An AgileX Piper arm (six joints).
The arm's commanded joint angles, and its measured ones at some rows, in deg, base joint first. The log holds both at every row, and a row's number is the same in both.
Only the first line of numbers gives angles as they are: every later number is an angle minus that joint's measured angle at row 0.
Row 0, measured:
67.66 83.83 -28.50 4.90 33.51 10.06
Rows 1 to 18, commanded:
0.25 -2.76 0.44 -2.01 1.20 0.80
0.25 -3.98 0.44 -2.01 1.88 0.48
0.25 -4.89 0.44 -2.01 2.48 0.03
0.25 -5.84 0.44 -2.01 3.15 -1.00
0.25 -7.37 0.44 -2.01 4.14 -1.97
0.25 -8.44 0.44 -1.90 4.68 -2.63
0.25 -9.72 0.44 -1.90 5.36 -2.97
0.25 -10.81 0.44 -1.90 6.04 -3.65
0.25 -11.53 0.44 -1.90 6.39 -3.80
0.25 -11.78 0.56 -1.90 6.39 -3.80
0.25 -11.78 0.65 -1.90 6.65 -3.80
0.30 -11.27 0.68 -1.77 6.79 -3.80
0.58 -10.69 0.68 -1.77 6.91 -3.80
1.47 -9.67 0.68 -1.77 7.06 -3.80
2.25 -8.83 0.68 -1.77 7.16 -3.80
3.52 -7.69 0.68 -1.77 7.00 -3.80
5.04 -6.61 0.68 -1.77 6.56 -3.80
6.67 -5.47 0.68 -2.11 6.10 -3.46
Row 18, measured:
2.56 -8.73 0.35 -1.35 6.46 -3.17
